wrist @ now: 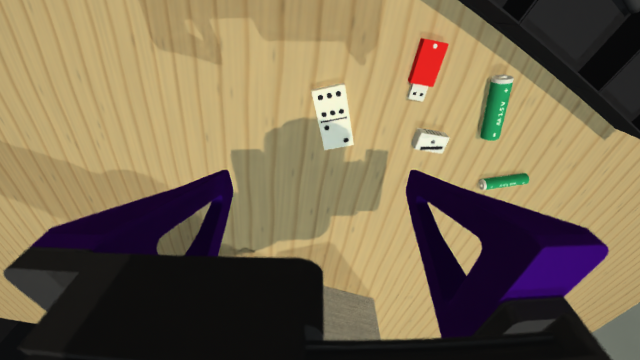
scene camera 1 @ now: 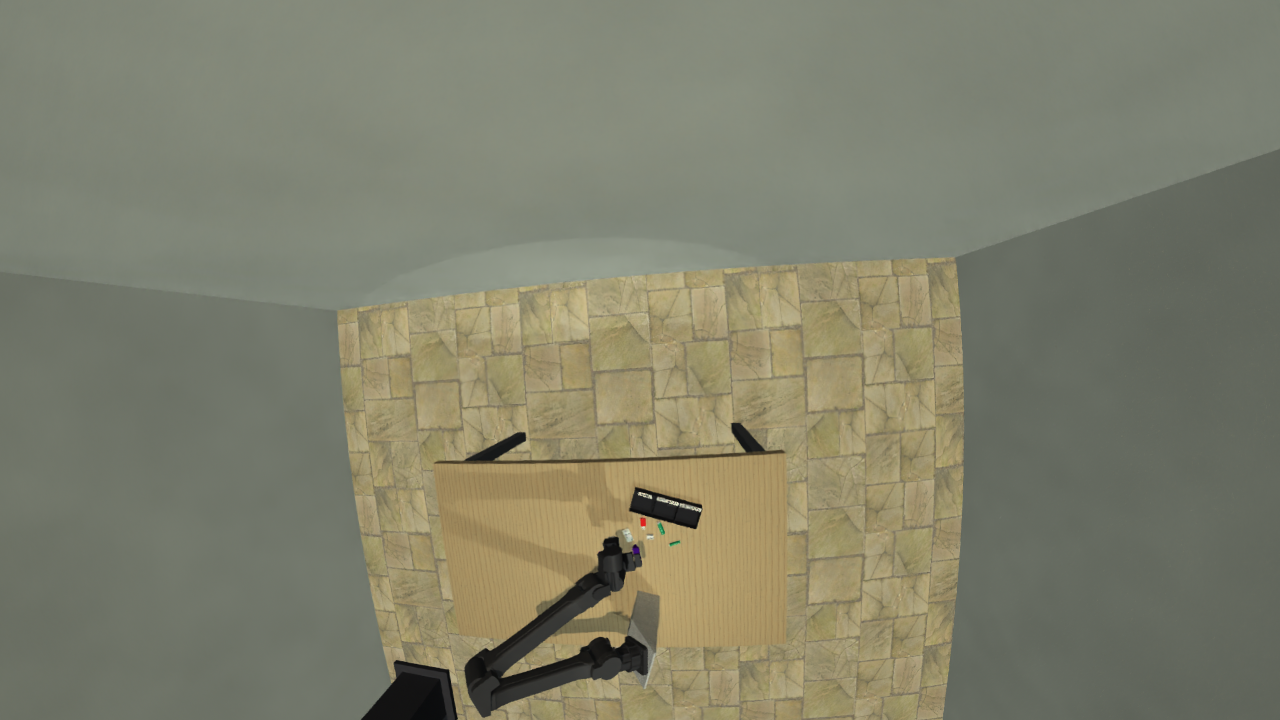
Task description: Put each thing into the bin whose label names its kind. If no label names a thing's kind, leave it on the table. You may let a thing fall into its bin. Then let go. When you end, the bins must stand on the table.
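Frame: origin at the arm's base, x ahead, y left, z up, level; millimetres.
Where they show: gripper, between the fingertips: (wrist: 319,180) (scene camera 1: 622,547); arm's base, origin of its link: (scene camera 1: 637,654).
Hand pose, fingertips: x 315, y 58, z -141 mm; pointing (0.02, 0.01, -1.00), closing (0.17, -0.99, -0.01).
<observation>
Things, the pixels of their top centre, and the offset from my fingertips. Level surfaces: height alone.
- white domino, centre of its top: (wrist: 333,119) (scene camera 1: 628,535) dx +5, dy -10, dz -79 mm
- red USB stick, centre of its top: (wrist: 426,72) (scene camera 1: 643,524) dx +52, dy -68, dz -79 mm
- small silver sharpener, centre of its top: (wrist: 432,143) (scene camera 1: 650,537) dx +1, dy -93, dz -75 mm
- larger green AA battery, centre of its top: (wrist: 501,111) (scene camera 1: 660,528) dx +39, dy -133, dz -72 mm
- smaller green battery, centre of its top: (wrist: 506,184) (scene camera 1: 674,544) dx -26, dy -183, dz -76 mm
- wooden table, height of its surface: dz -86 mm
My gripper (scene camera 1: 635,549) (wrist: 319,180) is open and empty above the table. A white domino (scene camera 1: 626,535) (wrist: 333,117) lies ahead of the fingertips in the wrist view. To its right lie a red USB stick (scene camera 1: 642,522) (wrist: 428,69), a small silver sharpener (scene camera 1: 649,536) (wrist: 431,141), a larger green AA battery (scene camera 1: 661,528) (wrist: 497,108) and a smaller green battery (scene camera 1: 674,542) (wrist: 504,181). The row of black bins (scene camera 1: 665,507) (wrist: 580,89) stands on the table beyond them. Its labels are too small to read in the scene view. A dark rounded thing partly shows inside at the wrist view's top right corner.
The wooden table (scene camera 1: 725,582) (wrist: 90,100) lies under everything. The arm's grey mount (scene camera 1: 644,613) (wrist: 350,312) is at the table's near edge. The arm (scene camera 1: 546,622) reaches over the table's left part. A black stand (scene camera 1: 418,691) is at the lower left, off the table.
</observation>
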